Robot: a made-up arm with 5 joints.
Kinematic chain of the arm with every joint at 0, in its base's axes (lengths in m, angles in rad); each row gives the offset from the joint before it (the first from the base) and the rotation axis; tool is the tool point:
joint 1: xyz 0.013 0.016 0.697 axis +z
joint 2: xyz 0 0.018 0.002 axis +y
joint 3: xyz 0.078 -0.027 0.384 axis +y
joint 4: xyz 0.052 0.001 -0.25 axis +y
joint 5: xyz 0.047 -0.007 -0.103 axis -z
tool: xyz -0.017 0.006 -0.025
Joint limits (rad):
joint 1: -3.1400..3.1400
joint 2: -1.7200..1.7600
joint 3: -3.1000..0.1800
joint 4: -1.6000..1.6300
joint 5: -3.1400..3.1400
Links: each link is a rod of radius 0.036 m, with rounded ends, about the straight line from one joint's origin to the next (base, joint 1, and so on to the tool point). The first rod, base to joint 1, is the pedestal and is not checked.
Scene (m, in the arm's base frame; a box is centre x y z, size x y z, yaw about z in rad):
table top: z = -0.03
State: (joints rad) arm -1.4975 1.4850 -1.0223 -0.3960 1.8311
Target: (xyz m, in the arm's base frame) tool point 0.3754 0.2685 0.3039
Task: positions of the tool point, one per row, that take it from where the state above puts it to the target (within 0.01 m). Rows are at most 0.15 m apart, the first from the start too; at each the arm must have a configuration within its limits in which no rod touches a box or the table.
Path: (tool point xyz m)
1: 0.1389 -0.3441 0.2786
2: 0.2332 -0.3061 0.2816
3: 0.3160 -0.2434 0.2849
4: 0.3809 -0.1593 0.2883
5: 0.4223 -0.0590 0.2919
6: 0.4363 0.0508 0.2957
7: 0.4207 0.1626 0.2997
8: 0.3754 0.2685 0.3039

